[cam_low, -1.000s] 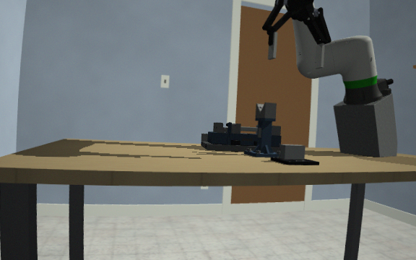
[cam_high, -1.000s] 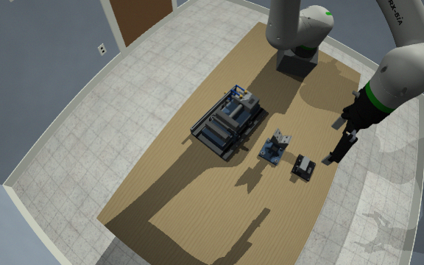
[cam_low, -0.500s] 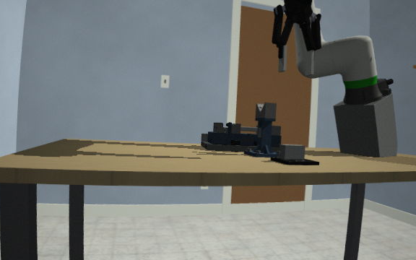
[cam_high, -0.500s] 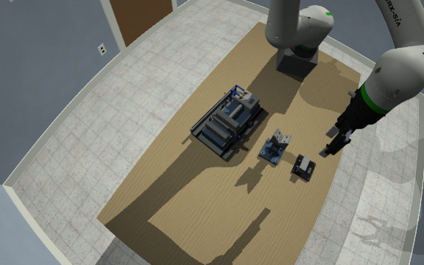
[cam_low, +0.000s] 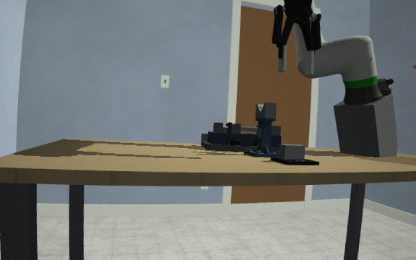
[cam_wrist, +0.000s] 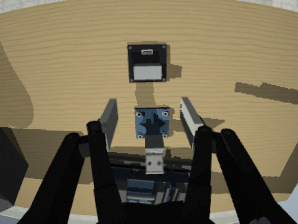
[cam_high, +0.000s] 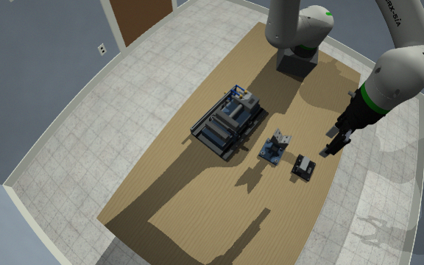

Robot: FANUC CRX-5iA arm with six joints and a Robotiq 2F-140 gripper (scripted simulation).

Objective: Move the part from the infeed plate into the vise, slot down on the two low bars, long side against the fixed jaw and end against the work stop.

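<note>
The part lies 23 cm below my hand and 1 cm to the right of it. From my hand the other things lie so: V-block post: 20 cm below, 15 cm to the right, 1 cm ahead; then work stop rod: 33 cm to the right, 17 cm below, 7 cm ahead; then infeed plate: 26 cm below, 1 cm to the left.
</note>
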